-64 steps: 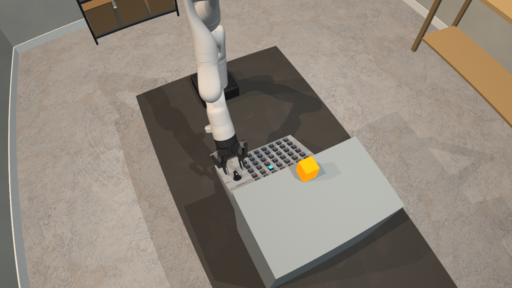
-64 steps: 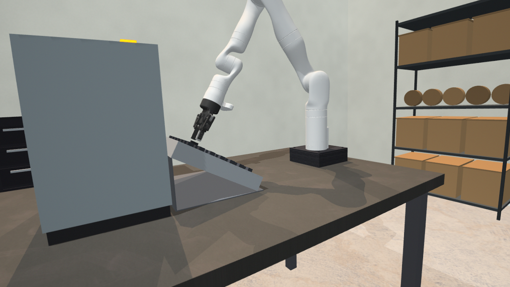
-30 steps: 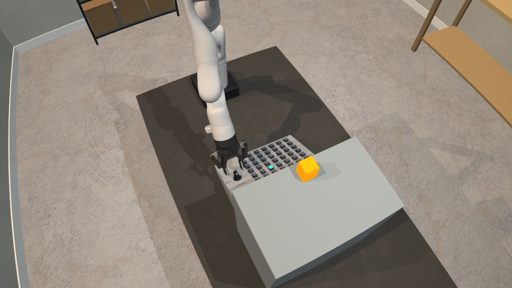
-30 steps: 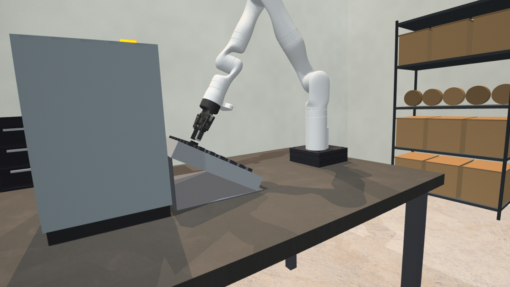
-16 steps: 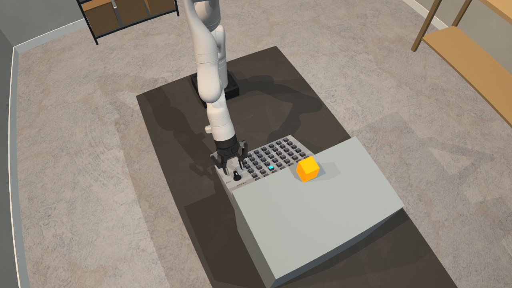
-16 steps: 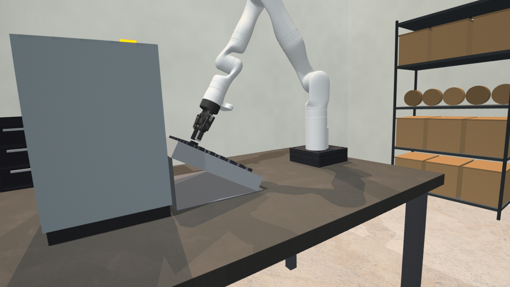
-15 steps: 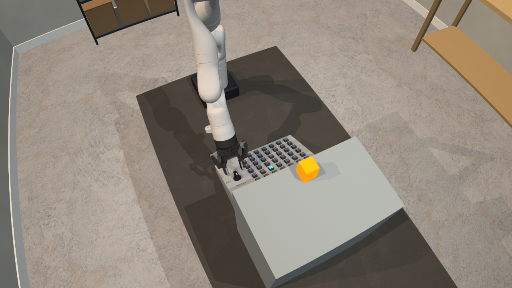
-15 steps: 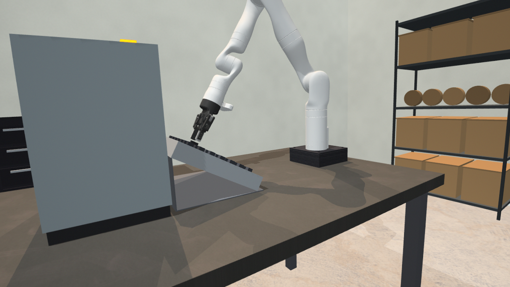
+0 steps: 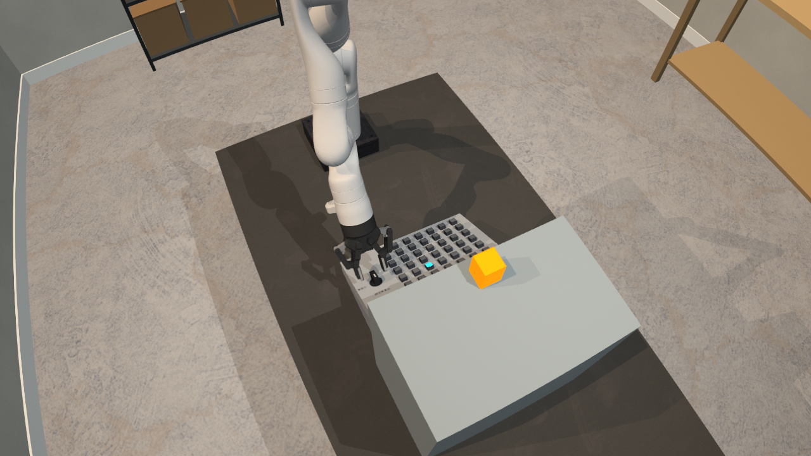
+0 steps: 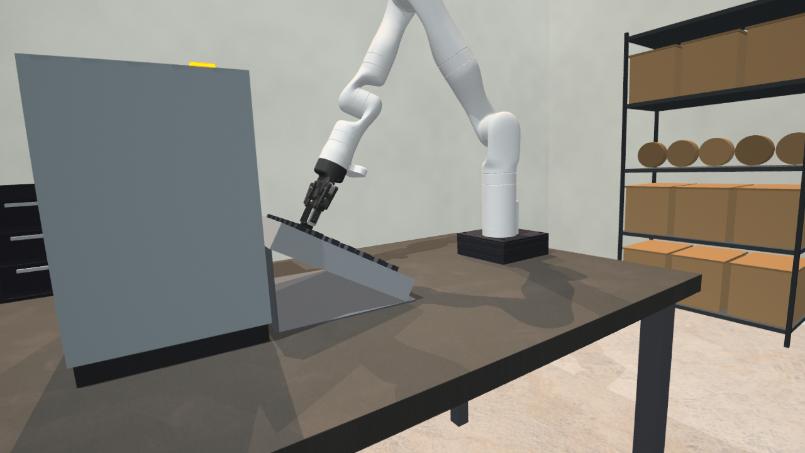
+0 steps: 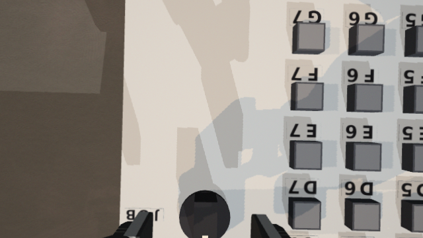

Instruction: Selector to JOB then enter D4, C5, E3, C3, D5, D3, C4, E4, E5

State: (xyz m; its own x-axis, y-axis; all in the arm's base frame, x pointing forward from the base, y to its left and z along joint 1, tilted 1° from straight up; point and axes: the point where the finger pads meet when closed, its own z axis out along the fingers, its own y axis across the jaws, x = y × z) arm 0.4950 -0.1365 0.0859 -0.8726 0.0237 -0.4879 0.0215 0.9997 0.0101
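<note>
The selector knob is 20 mm below my hand and 20 mm ahead of it. From my hand the other things lie so: key D1: 260 mm to the left, 30 mm below, 20 mm ahead; then key E2: 230 mm to the left, 50 mm below, 10 mm behind; then sloped keypad panel: 110 mm to the left, 70 mm below, 40 mm ahead.
</note>
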